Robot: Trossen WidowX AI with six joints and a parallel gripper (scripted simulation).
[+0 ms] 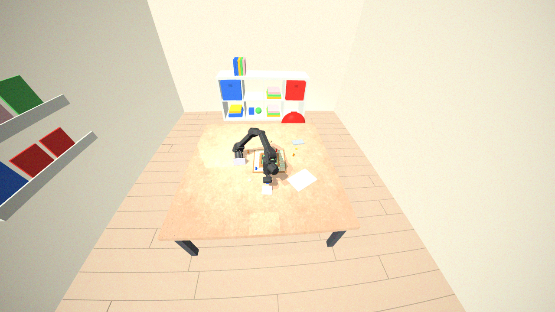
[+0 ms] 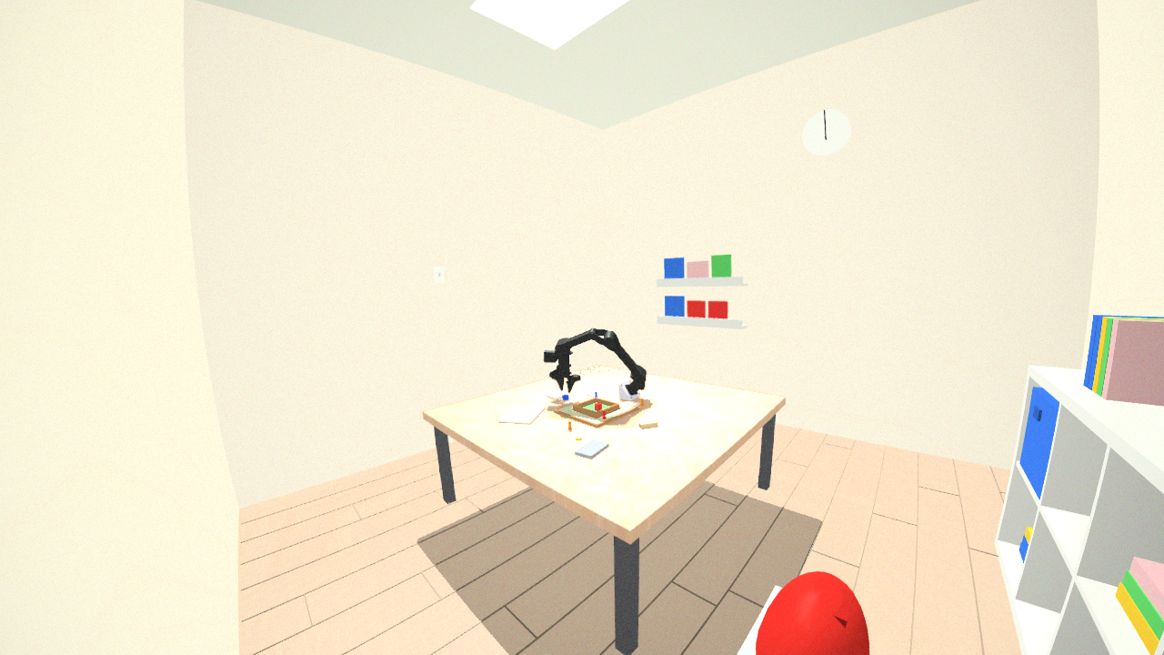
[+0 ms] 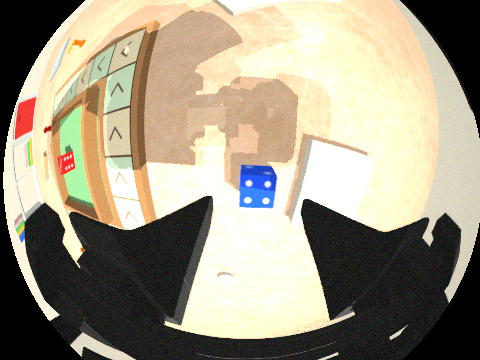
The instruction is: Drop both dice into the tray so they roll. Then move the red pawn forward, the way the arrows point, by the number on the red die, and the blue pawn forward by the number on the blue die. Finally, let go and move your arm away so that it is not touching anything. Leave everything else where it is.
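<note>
My gripper tip is now 100 mm short of the red pawn, 360 mm to the right of it and 10 mm above it. From my gripper tip the other things lie so: white sheet (290 mm ahead, 10 mm to the left, 40 mm below); then green tray (30 mm ahead, 240 mm to the left, 30 mm below); then blue pawn (90 mm behind, 140 mm to the left, 10 mm below).
</note>
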